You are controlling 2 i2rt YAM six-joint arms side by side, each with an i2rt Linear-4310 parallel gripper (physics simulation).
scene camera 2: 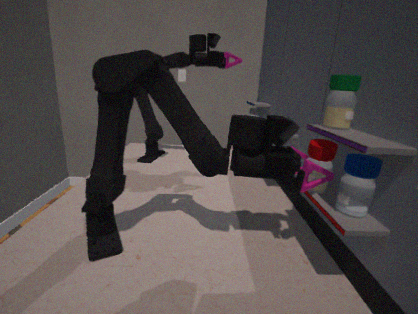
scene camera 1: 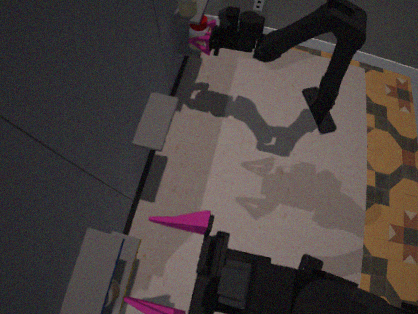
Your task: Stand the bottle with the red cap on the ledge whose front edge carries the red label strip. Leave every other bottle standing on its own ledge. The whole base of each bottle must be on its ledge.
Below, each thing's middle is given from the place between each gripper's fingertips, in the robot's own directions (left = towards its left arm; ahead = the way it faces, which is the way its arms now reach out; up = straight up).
My right gripper is now 100 mm to the left of the blue-capped bottle [scene camera 2: 357,186] and 10 mm below it. Round my right hand: red-capped bottle [scene camera 2: 321,152]: 20 mm behind, 10 mm above.
I see my left gripper 90 mm short of the red-capped bottle, 650 mm to the left of it and 270 mm above it. From my left hand the other things lie so: blue-capped bottle 110 mm ahead, 740 mm to the right, 280 mm below.
